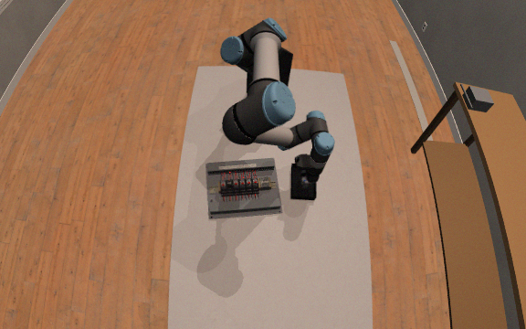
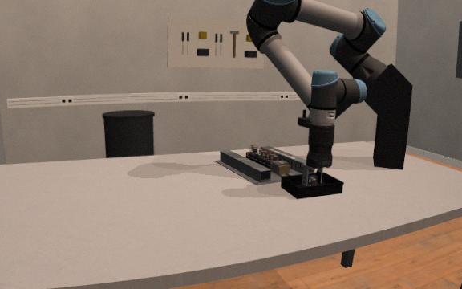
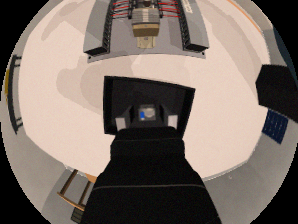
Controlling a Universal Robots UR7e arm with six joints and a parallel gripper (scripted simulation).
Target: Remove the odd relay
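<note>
Now: hand 20 mm above the black parts tray. The rest, counted from my hand: red-button relay 50 mm behind, 350 mm to the right, 10 mm above; grey relay panel 40 mm behind, 270 mm to the right, 10 mm below.
</note>
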